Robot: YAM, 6 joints.
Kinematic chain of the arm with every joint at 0, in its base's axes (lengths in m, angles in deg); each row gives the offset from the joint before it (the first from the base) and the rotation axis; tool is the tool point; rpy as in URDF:
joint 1: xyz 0 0 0.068 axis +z
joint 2: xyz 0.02 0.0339 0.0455 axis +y
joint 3: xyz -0.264 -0.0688 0 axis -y
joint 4: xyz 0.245 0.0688 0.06 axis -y
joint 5: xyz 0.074 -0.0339 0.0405 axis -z
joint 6: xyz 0.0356 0 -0.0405 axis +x
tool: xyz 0 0 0 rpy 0 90 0
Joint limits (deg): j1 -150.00..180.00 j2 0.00..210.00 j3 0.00..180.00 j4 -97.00..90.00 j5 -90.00..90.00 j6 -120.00..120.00
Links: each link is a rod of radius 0.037 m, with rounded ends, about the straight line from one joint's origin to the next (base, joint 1, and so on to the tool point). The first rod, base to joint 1, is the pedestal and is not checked.
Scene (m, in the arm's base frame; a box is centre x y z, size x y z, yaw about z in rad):
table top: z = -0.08
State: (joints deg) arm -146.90 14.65 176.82 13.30 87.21 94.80
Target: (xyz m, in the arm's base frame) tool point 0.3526 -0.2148 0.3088
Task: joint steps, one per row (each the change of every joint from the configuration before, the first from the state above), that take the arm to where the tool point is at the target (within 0.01 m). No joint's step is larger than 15 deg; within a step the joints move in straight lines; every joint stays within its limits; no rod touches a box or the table.
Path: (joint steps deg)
1: 13.39 10.11 -10.04 -2.35 -0.35 0.00
2: 13.38 10.10 -10.04 -2.35 -0.34 0.00
3: 13.39 10.11 -10.04 -2.35 -0.35 0.00
4: 13.38 10.11 -10.04 -2.35 -0.35 0.00
5: 13.39 10.10 -10.04 -2.36 -0.35 0.00
6: 13.38 10.11 -10.04 -2.35 -0.34 0.00
7: 13.39 10.11 -10.04 -2.35 -0.35 0.00
8: 13.39 10.10 -10.04 -2.35 -0.35 0.00
9: 13.38 10.11 -10.04 -2.35 -0.34 0.00

